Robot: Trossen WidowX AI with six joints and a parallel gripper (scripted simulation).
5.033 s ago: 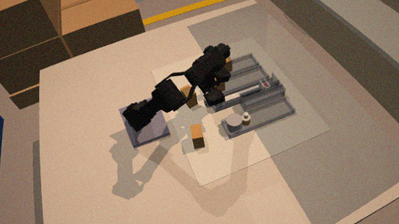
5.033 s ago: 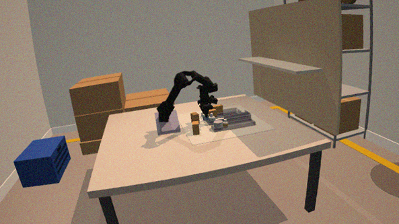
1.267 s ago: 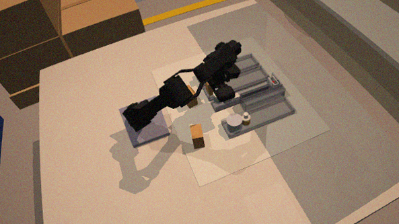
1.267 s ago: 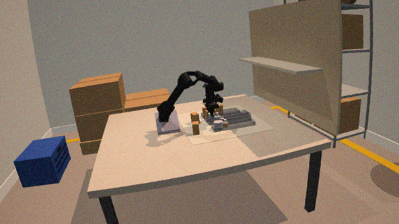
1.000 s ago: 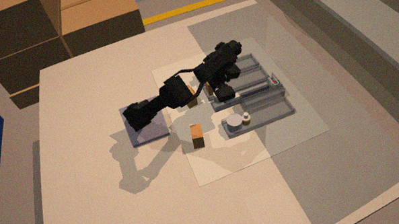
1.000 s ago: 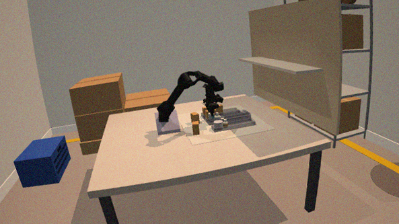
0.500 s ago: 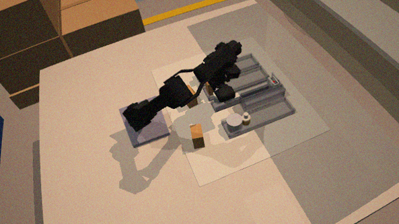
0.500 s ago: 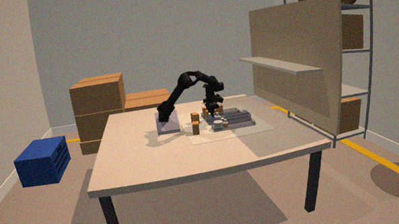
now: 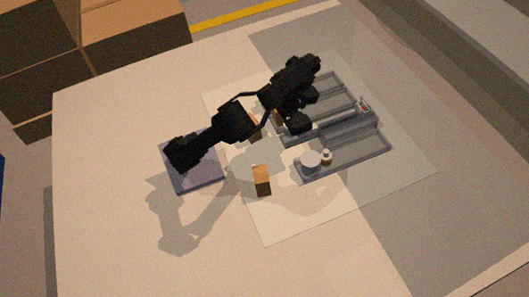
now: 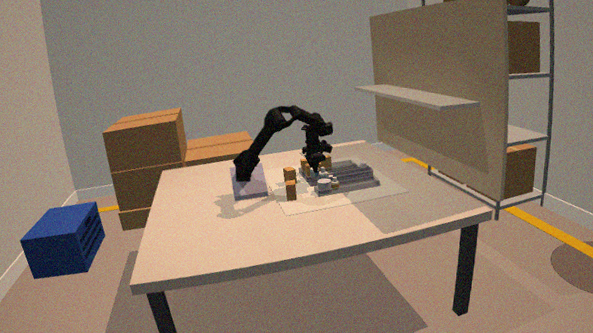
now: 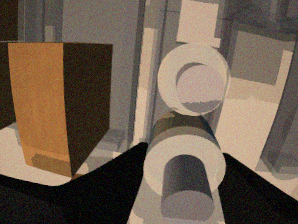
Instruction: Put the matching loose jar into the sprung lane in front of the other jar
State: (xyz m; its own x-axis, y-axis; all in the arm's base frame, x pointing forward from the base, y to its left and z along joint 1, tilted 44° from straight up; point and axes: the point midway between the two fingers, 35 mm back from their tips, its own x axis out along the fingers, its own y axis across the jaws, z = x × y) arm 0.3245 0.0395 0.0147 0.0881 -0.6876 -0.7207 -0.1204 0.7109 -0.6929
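Now: the wide grey round jar 20 mm ahead of my gripper tip, 120 mm to the right of it and 30 mm below it. Round my gripper tip: pale pusher plate (150 mm ahead, 10 mm to the right, 10 mm below); then grey lane rack (150 mm ahead, 10 mm to the right, 40 mm below); then small jar (70 mm ahead, 120 mm to the right, 20 mm below).
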